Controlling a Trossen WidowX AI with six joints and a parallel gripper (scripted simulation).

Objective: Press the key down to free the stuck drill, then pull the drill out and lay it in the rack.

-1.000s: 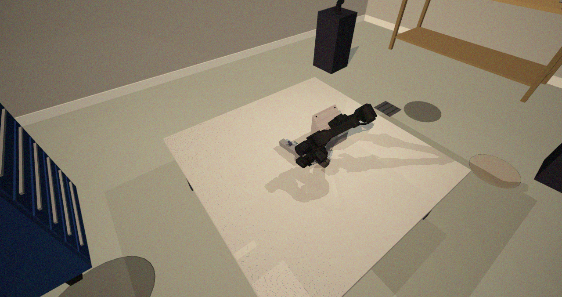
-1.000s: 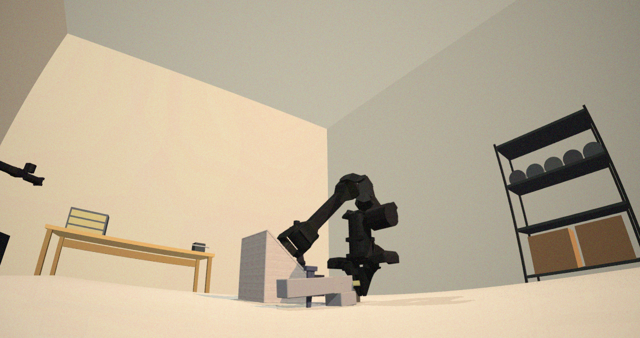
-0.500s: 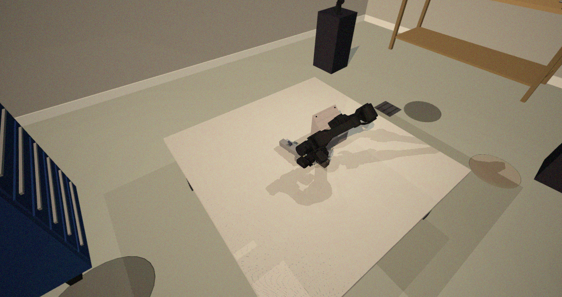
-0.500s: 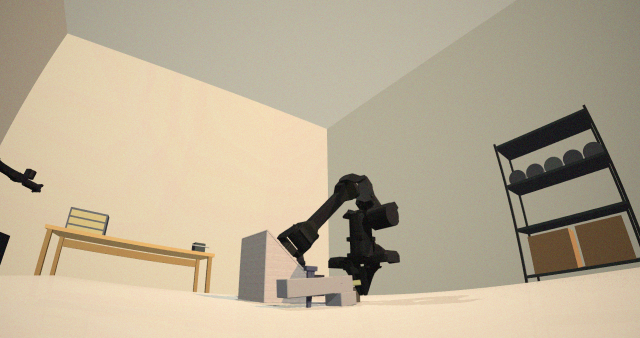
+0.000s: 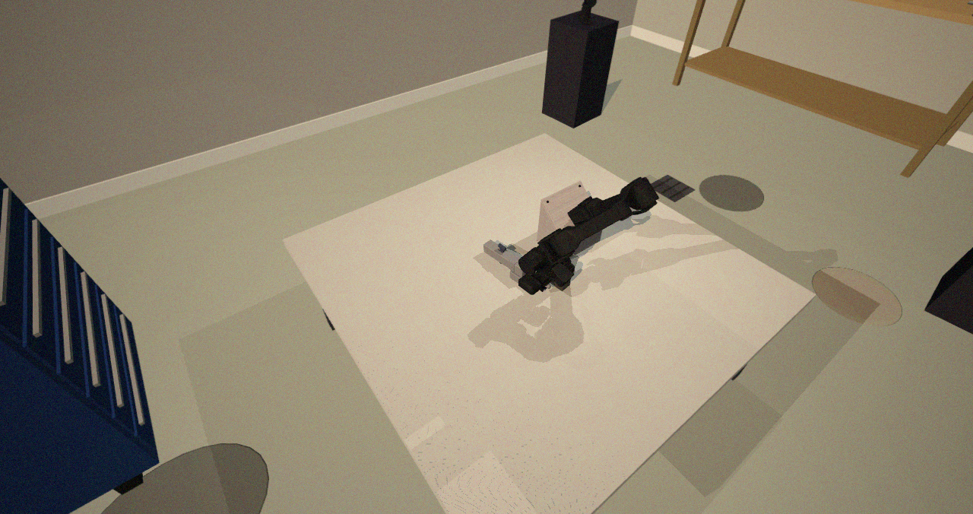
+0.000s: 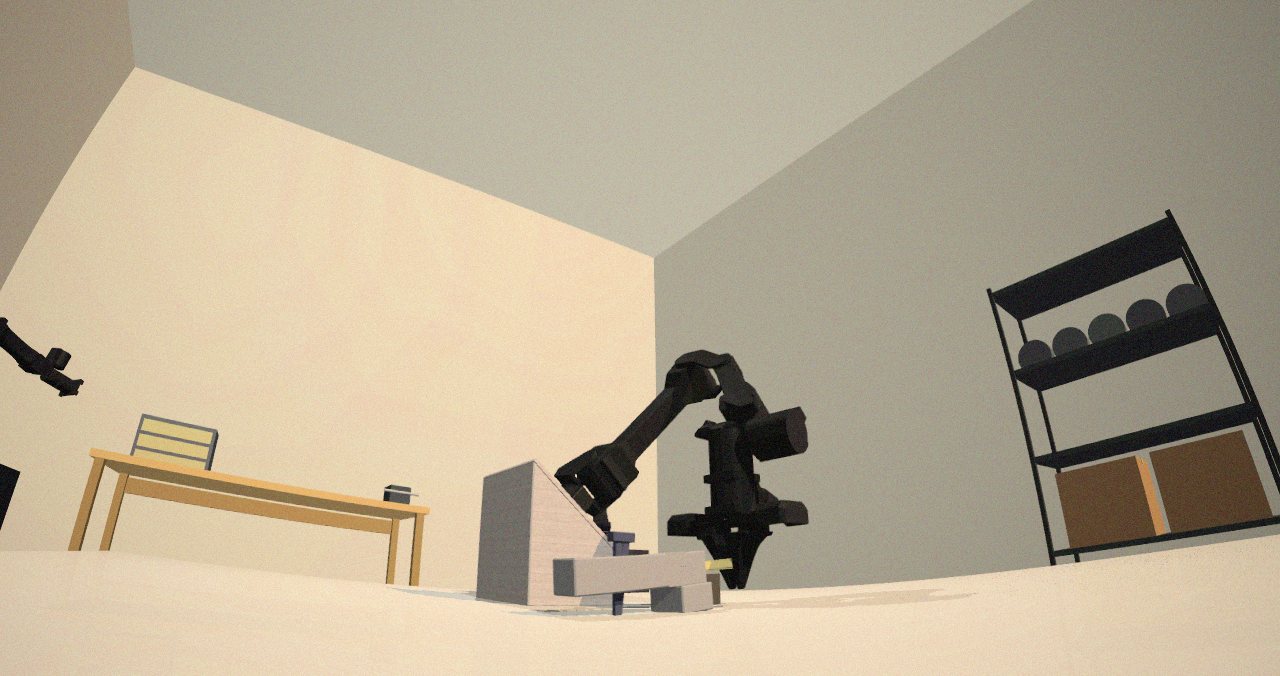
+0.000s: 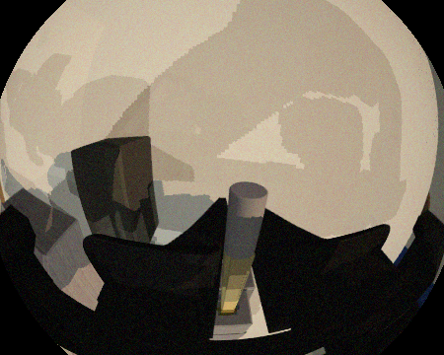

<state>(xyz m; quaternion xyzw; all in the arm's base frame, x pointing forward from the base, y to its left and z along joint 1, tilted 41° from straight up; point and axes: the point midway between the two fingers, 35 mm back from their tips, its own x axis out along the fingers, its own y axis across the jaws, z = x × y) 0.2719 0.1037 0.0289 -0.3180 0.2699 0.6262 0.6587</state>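
The small dark grey block is 80 mm behind my gripper tip. From my gripper tip the other things lie so: drill: 40 mm to the right, 30 mm above; dark key: 10 mm ahead, 190 mm to the right, 30 mm above.
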